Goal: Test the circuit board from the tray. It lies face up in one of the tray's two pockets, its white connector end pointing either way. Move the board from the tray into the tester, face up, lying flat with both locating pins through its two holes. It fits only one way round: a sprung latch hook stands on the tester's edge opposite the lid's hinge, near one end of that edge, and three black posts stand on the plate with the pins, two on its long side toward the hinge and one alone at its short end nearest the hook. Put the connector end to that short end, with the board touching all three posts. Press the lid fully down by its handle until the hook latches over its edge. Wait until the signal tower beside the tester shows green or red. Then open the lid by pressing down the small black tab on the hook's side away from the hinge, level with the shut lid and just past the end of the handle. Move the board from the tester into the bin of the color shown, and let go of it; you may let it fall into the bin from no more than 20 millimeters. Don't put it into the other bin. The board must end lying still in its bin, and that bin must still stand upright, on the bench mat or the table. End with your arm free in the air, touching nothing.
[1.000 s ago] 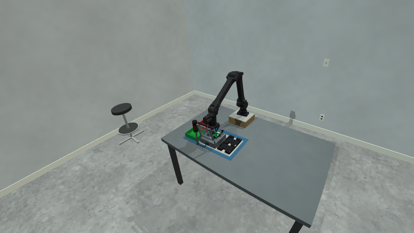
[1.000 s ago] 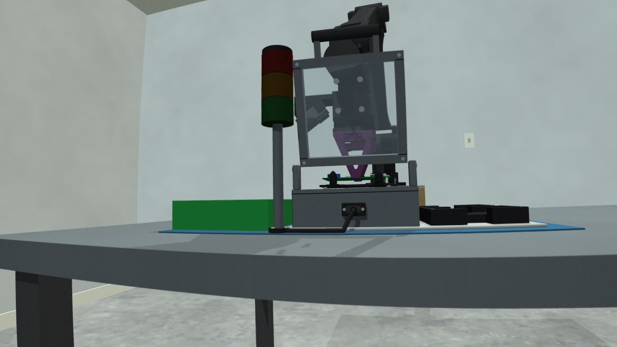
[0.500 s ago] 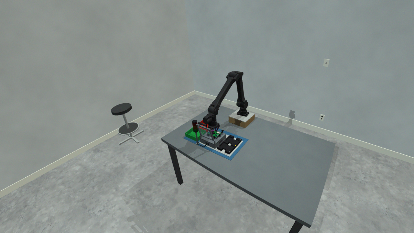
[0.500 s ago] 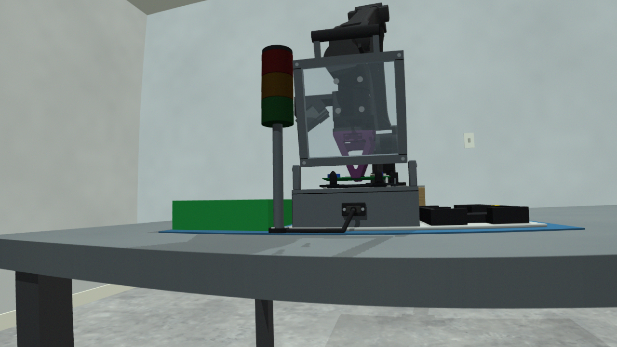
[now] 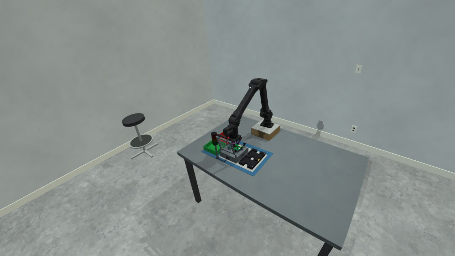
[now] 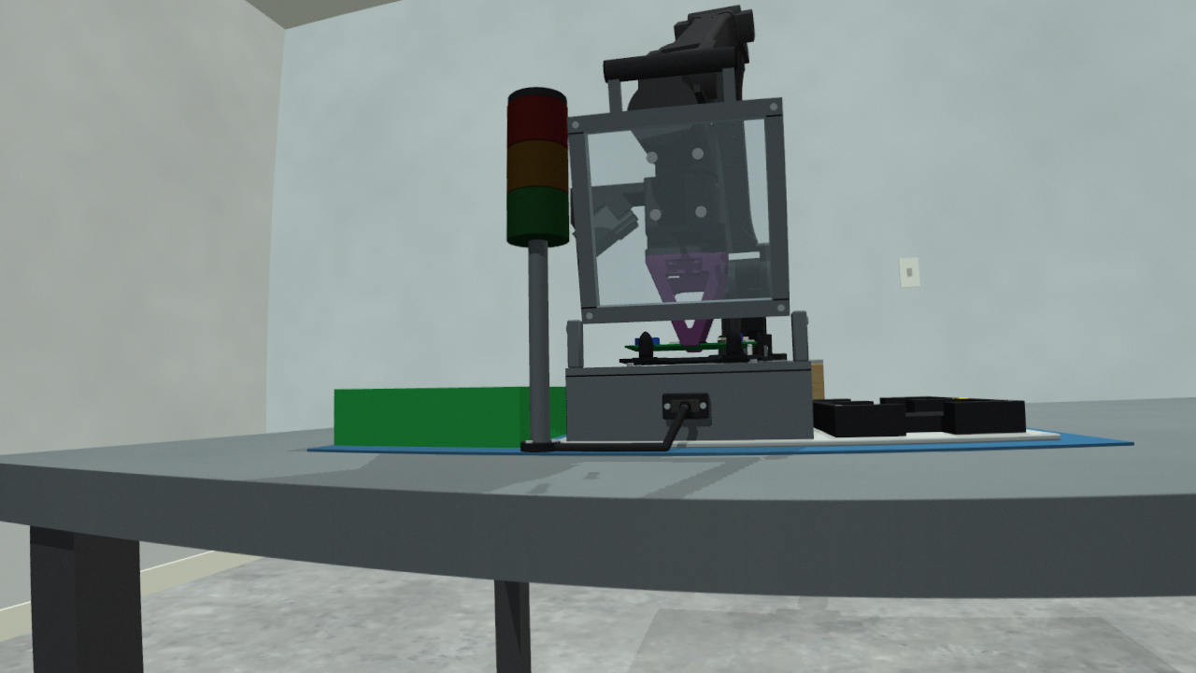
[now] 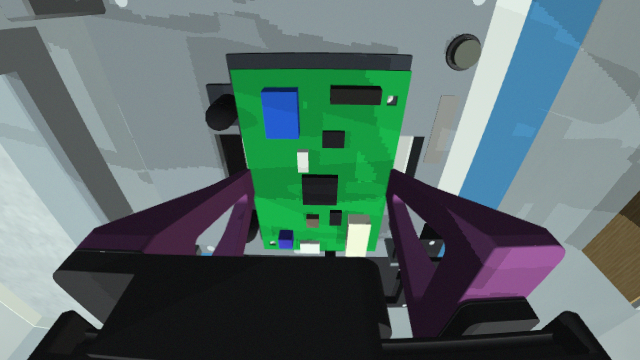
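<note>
Now: the green circuit board right at my hand. Round my hand: black tester plate: 1 cm to the left, 1 cm below, 1 cm ahead; black latch hook: 7 cm to the left, 5 cm behind; clear lid: 12 cm ahead, 10 cm above, 2 cm to the right.
</note>
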